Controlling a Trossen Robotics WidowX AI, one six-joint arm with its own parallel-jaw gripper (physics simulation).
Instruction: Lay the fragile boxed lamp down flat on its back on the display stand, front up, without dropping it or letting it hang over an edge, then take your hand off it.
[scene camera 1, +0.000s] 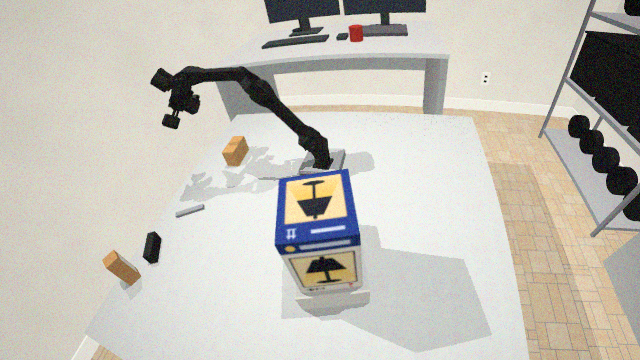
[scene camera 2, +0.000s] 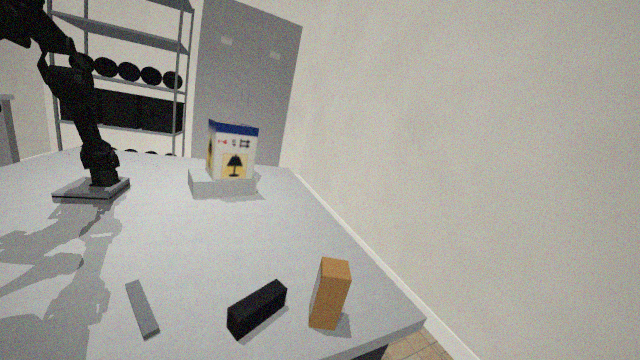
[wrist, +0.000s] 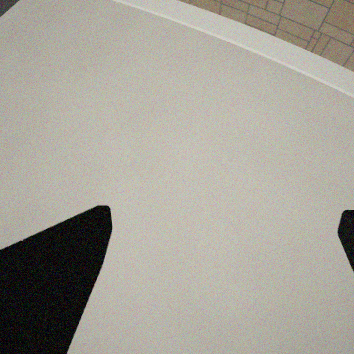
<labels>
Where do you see a grey display stand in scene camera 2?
201, 185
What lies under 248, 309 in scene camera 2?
A black block.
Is my gripper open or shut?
Open.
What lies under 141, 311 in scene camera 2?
A grey bar.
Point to my gripper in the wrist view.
226, 219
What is my gripper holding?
Nothing.
</labels>
